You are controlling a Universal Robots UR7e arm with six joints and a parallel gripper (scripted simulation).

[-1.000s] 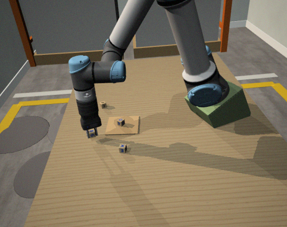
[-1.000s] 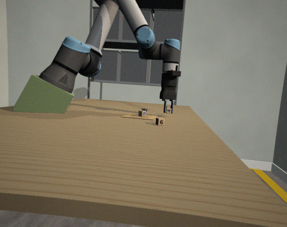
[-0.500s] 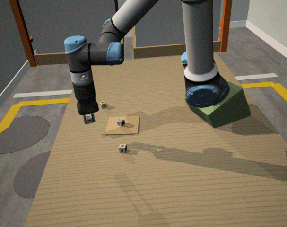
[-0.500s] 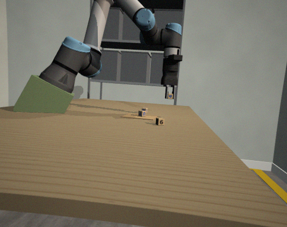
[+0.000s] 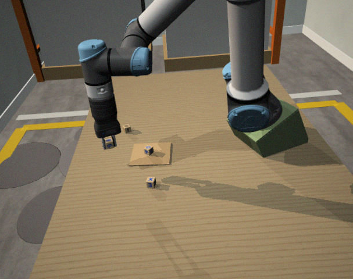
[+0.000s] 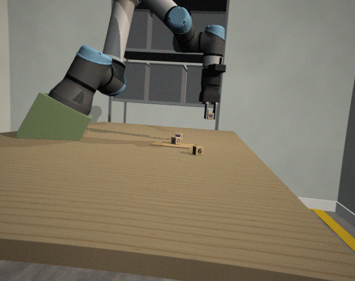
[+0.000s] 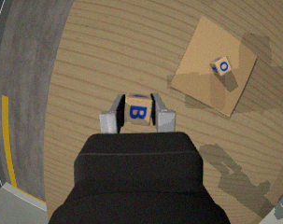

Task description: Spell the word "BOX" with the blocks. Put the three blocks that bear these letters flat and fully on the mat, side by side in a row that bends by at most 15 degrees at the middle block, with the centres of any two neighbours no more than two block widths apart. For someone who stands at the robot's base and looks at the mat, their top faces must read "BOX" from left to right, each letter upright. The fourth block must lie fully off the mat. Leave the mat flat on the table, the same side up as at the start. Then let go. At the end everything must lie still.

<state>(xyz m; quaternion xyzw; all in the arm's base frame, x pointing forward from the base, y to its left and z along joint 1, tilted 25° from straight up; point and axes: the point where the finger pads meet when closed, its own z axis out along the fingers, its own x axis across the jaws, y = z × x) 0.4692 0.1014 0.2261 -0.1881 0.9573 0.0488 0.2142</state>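
Right now the B block is 10 mm below my hand. From my hand the other things lie so: X block (130 mm behind, 110 mm below, 90 mm to the left); then O block (110 mm behind, 100 mm to the right, 100 mm below); then mat (120 mm below, 120 mm behind, 90 mm to the right).
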